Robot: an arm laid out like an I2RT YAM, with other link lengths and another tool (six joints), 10 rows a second.
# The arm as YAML. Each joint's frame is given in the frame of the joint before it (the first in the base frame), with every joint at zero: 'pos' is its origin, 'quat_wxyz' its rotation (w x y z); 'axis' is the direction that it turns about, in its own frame. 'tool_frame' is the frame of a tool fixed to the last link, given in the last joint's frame.
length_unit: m
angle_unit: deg
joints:
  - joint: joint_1
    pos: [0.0, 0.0, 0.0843]
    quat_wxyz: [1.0, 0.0, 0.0, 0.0]
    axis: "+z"
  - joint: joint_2
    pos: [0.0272, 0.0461, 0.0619]
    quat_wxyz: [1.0, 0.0, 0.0, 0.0]
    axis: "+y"
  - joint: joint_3
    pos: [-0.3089, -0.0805, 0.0]
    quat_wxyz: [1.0, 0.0, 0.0, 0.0]
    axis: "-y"
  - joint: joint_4
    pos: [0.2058, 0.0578, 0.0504]
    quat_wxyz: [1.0, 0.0, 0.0, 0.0]
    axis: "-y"
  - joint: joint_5
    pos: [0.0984, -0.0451, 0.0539]
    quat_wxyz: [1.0, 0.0, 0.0, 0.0]
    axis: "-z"
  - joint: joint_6
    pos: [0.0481, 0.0, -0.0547]
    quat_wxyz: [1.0, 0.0, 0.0, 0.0]
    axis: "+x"
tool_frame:
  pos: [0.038, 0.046, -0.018]
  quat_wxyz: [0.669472, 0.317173, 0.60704, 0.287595]
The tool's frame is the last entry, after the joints.
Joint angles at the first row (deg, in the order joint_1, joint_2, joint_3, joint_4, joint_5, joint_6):
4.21, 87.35, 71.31, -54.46, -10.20, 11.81
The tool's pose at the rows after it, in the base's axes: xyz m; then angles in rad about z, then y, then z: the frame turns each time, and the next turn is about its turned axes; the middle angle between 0 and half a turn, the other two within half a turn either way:
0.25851, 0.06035, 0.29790, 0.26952, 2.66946, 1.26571
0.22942, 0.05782, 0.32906, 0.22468, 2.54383, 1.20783
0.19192, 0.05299, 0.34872, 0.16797, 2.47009, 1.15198
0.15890, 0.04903, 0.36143, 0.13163, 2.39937, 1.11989
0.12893, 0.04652, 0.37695, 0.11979, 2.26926, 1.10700
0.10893, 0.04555, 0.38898, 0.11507, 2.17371, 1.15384
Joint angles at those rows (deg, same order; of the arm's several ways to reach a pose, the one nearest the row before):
4.21, 82.72, 71.31, -54.61, -10.04, 11.44
4.21, 74.08, 71.31, -55.94, -9.80, 10.98
4.21, 65.76, 71.31, -59.88, -8.30, 10.79
4.21, 58.59, 71.31, -62.91, -7.18, 10.79
4.21, 50.94, 71.31, -63.09, -6.96, 10.81
4.20, 45.56, 71.38, -62.79, -7.03, 13.87

